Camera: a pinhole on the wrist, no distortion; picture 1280 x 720 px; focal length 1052.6 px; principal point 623.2 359.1 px. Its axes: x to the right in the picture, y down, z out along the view. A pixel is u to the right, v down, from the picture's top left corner.
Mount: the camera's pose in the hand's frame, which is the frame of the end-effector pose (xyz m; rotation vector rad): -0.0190 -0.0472 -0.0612 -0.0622 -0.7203 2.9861
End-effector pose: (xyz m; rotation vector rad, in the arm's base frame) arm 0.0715 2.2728 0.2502 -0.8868 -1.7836 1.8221
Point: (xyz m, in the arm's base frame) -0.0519 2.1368 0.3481
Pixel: 597.4 91.8
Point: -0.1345 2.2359 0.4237
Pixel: 104.8 444.0
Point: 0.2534 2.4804 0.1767
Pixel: behind the camera
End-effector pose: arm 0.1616 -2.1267 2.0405 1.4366 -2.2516 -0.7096
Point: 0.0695 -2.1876 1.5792
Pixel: 375.2 236.1
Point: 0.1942 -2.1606 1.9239
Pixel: 329.7 286.2
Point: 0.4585 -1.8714 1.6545
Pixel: outside the picture
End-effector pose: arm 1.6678 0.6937 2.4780 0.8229 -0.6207 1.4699
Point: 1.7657 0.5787 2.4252
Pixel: 1224.0 255.0
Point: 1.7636 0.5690 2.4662
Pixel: 970.9 130.0
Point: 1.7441 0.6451 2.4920
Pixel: 551.0 56.1
